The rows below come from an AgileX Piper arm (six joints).
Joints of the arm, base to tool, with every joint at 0 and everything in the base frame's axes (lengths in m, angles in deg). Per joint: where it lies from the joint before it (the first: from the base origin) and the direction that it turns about. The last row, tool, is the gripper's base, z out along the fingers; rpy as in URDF.
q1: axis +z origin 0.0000 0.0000 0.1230
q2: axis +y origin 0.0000 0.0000 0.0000
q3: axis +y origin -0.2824 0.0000 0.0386
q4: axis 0.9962 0 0.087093 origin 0.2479 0.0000 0.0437
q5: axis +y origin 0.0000 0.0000 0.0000
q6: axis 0.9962 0 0.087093 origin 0.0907 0.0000 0.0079
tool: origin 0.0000 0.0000 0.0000 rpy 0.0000 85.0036 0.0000
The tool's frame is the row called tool.
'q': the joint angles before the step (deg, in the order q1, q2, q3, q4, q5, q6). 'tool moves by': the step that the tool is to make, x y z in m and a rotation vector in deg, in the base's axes. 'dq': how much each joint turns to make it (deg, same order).
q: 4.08 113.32 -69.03 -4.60 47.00 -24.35
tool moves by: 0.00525 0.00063 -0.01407 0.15 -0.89 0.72
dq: 0.01 2.28 -0.01 -0.06 -3.21 -0.48
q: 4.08 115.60 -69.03 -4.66 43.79 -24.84
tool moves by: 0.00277 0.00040 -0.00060 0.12 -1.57 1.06
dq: 0.00 0.14 0.00 0.01 -1.77 -0.96
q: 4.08 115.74 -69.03 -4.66 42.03 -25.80
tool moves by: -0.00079 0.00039 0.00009 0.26 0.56 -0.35
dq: 0.01 -0.01 -0.05 0.44 0.60 0.03
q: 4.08 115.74 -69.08 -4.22 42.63 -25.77
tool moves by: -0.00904 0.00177 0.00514 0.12 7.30 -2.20
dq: 0.24 -0.21 -1.21 1.29 8.76 1.19
